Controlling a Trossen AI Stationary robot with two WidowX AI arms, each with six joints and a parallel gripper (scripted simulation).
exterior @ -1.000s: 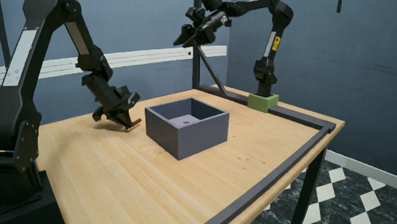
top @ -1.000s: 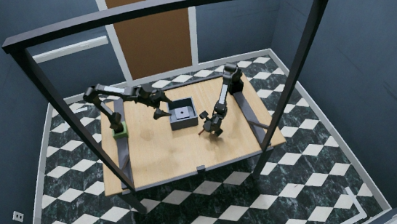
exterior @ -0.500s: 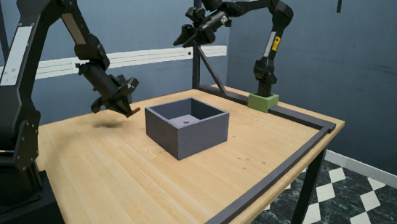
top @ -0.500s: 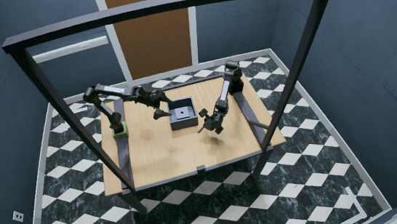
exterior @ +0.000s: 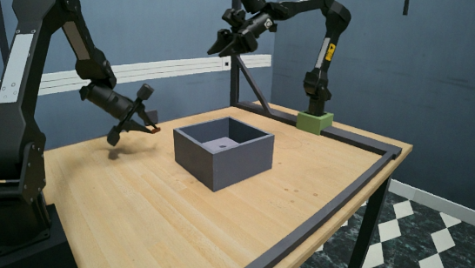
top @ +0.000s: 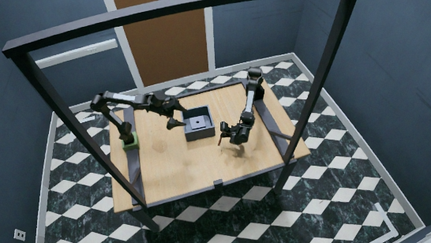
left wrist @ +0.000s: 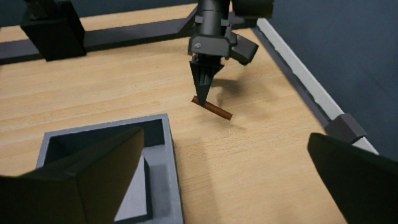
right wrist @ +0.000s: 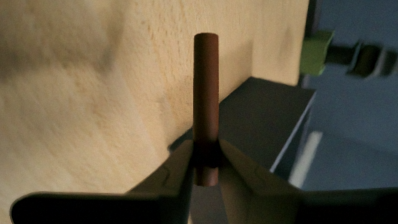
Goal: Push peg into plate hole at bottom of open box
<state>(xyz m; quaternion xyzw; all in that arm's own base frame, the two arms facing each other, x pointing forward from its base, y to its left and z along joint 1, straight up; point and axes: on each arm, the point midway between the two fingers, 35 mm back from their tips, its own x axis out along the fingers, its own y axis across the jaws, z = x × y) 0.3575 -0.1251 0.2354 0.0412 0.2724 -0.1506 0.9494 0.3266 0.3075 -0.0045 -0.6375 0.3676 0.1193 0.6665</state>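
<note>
The dark brown peg lies 40 mm to the left of my right hand and 30 mm below it. Also, from my right hand: pale plate (190 mm ahead, 110 mm to the left, 50 mm below); box (190 mm ahead, 110 mm to the left, 70 mm below).
</note>
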